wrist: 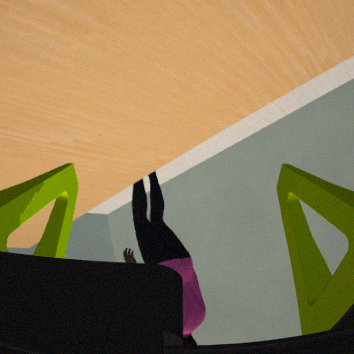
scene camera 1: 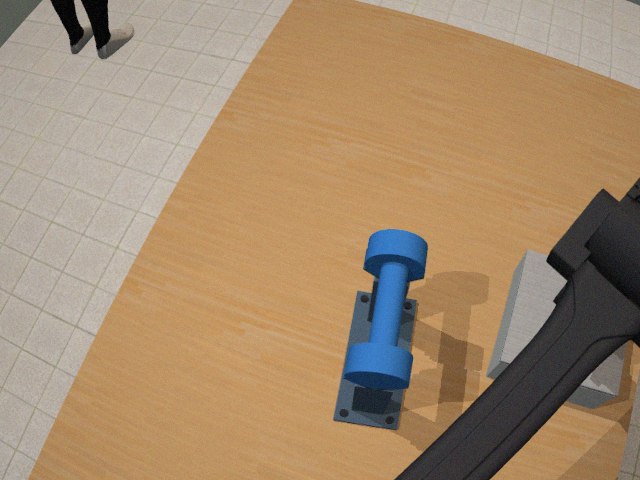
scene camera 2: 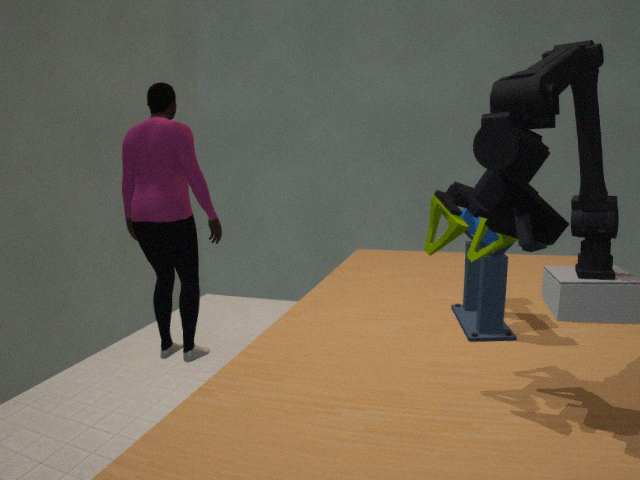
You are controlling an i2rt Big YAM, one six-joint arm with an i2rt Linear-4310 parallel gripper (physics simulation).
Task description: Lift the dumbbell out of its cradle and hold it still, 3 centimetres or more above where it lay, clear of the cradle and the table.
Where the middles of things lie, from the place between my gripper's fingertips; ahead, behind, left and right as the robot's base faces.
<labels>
My hand is 34 cm to the left of the blue dumbbell (scene camera 1: 396,256), 1 cm below it and 1 cm past it. Round my hand: blue-grey cradle (scene camera 1: 356,404): 34 cm to the right, 11 cm below, 1 cm behind.
</labels>
